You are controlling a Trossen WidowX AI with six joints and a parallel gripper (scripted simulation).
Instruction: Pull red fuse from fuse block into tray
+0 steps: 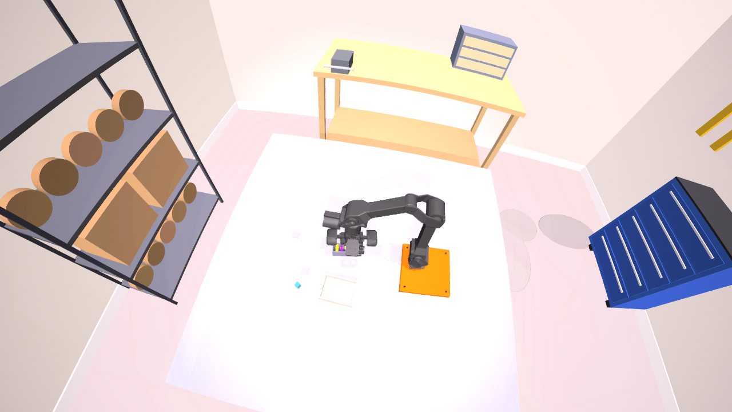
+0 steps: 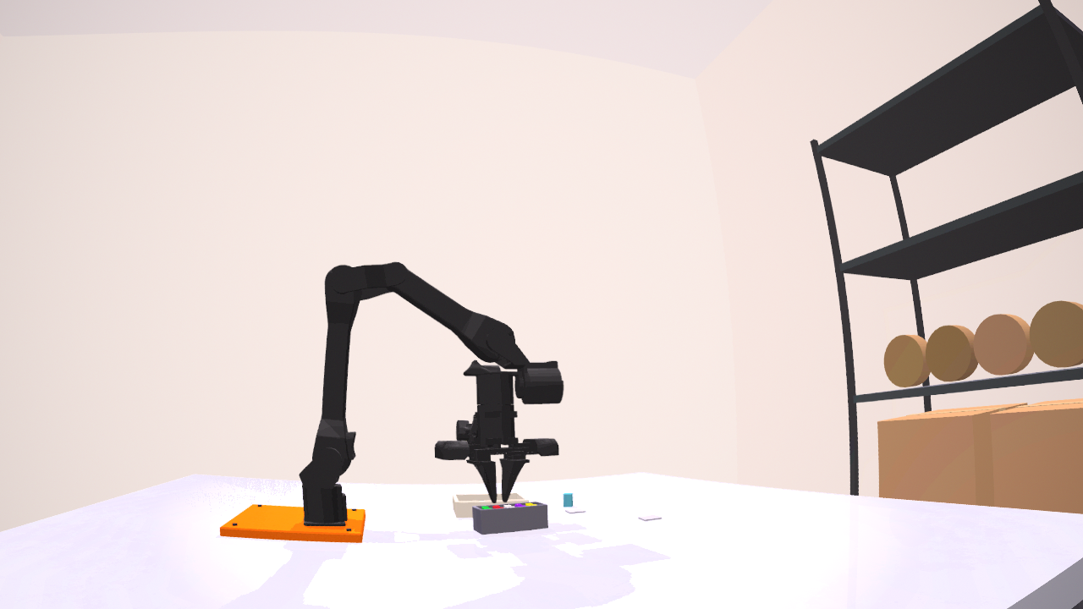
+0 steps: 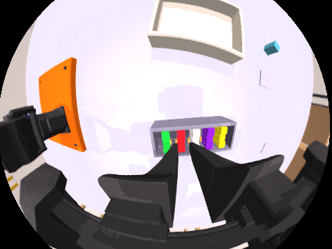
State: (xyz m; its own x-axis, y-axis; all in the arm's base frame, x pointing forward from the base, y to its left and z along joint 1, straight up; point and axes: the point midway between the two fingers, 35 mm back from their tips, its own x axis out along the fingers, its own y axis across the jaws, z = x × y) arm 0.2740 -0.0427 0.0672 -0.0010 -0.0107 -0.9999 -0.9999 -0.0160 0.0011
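Right now my gripper tip is 20 mm above the red fuse. Also, from my gripper tip: shallow beige tray 40 mm ahead, 170 mm to the left, 40 mm below.
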